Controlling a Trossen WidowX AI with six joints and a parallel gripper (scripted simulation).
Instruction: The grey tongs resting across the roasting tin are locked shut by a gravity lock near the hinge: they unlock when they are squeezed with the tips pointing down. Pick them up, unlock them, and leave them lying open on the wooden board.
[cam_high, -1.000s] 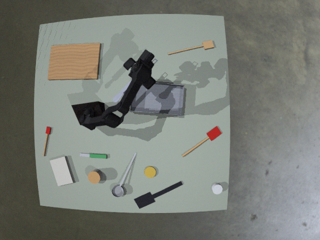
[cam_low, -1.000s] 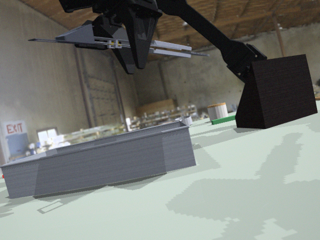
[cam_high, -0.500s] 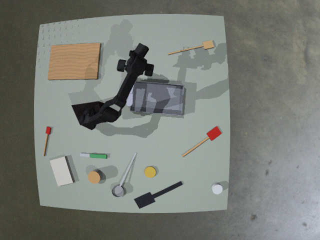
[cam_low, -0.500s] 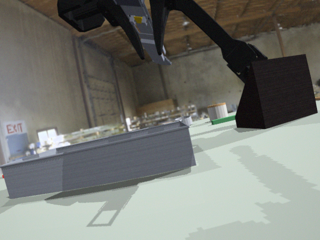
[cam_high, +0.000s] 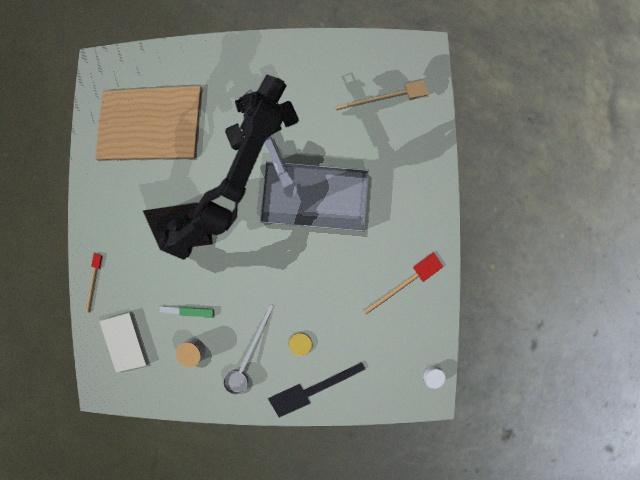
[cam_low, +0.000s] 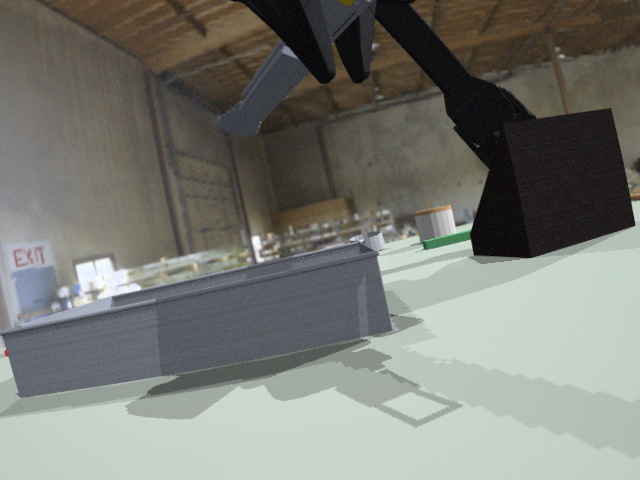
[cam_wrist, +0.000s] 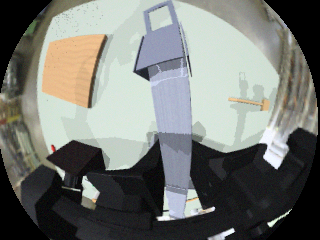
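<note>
My gripper tip is now 40 cm past the wooden board, 15 cm to the right of it and 14 cm above it. Also, from my gripper tip: green-handled tool (47 cm to the right, 36 cm behind, 14 cm below); red spatula (48 cm to the right, 35 cm ahead, 14 cm below); grey roasting tin (19 cm to the right, 12 cm below, 11 cm ahead).
</note>
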